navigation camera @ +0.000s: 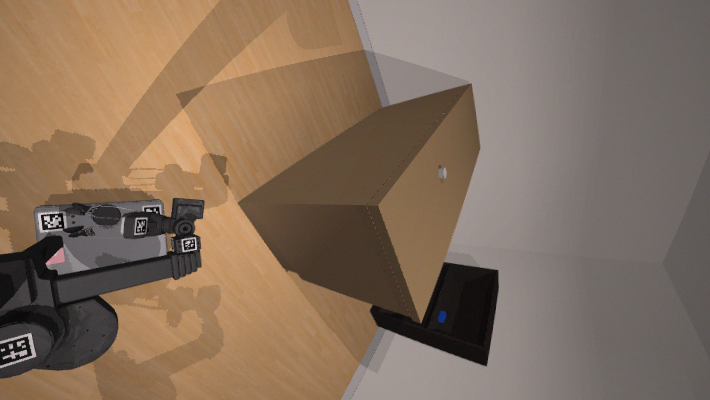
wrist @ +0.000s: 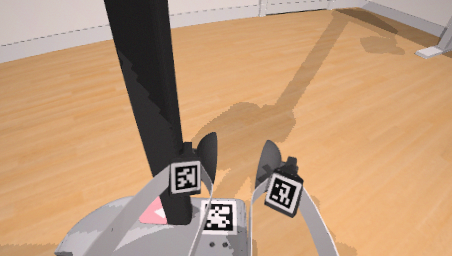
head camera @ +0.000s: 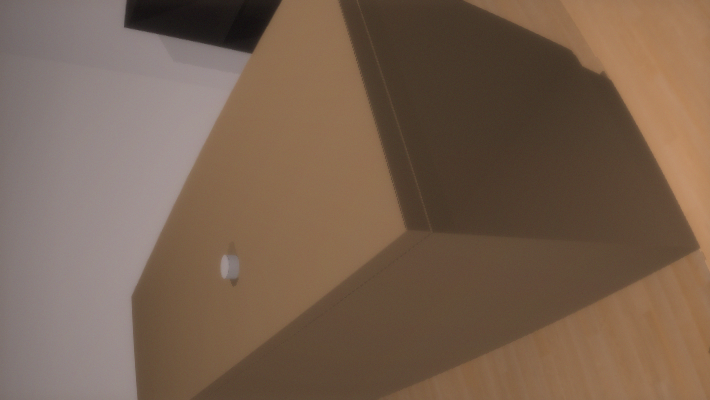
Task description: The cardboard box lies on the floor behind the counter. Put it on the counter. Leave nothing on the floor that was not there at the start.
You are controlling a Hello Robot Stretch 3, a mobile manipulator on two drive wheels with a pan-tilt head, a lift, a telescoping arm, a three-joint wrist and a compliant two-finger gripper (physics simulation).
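Seen in the pictures: gripper, fingertip midpoint: (navigation camera: 65, 219); robot's base, origin of the base link: (navigation camera: 107, 214).
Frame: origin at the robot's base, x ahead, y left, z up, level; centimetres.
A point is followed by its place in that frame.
Observation:
The counter (head camera: 300, 165) @(y -82.0, x -8.2, z 91.0 cm) (navigation camera: 425, 215) @(y -88.5, x -6.1, z 91.0 cm) is a large brown block with a lighter tan top. It fills much of the head camera view and stands ahead of the robot in the navigation view. The cardboard box does not show in any view; the floor behind the counter is hidden by it. My gripper (navigation camera: 75, 220) @(y 7.9, x 1.3, z 38.0 cm) (wrist: 239, 154) @(y 7.9, x 1.3, z 38.0 cm) is open, with no object between its fingers. It is folded back over the robot's own base, apart from the counter.
A small white cylinder (head camera: 230, 267) @(y -106.3, x 11.6, z 93.0 cm) (navigation camera: 442, 173) @(y -106.3, x 11.5, z 93.0 cm) stands on the counter top. A black open-fronted unit (head camera: 200, 20) @(y -247.5, x -90.4, z 69.9 cm) (navigation camera: 450, 341) @(y -175.3, x -121.1, z 79.2 cm) with a blue object (navigation camera: 442, 317) @(y -199.4, x -116.6, z 65.0 cm) inside is beyond the counter, by the wall. The robot's dark mast (wrist: 150, 100) rises beside the gripper. A white foot (wrist: 429, 52) stands at far right.

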